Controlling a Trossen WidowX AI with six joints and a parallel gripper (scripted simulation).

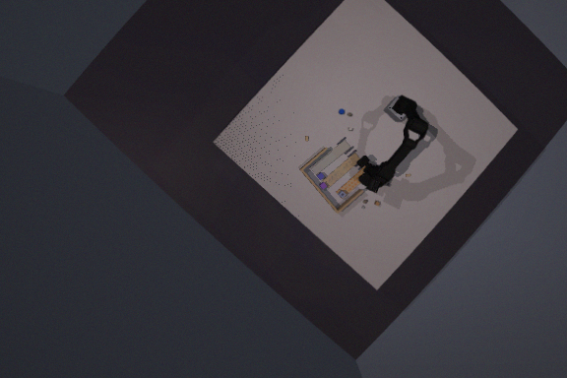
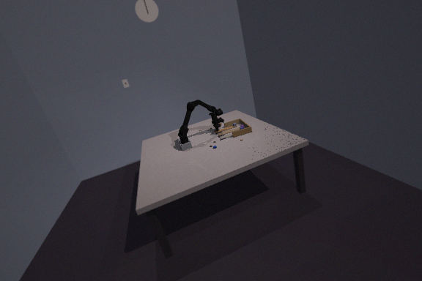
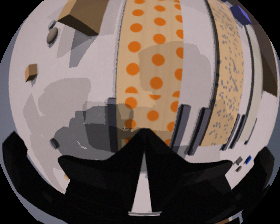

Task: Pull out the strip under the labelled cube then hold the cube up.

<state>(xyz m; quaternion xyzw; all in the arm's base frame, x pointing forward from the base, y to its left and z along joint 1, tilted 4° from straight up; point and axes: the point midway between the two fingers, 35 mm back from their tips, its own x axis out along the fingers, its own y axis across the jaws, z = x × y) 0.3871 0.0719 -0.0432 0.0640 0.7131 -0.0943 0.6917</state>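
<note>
The strip is 9 cm ahead of my gripper tip and 2 cm to the right of it. From my gripper tip the other things lie so: blue object (19 cm behind, 32 cm to the right); labelled cube (19 cm ahead, 4 cm to the right, 2 cm above).
</note>
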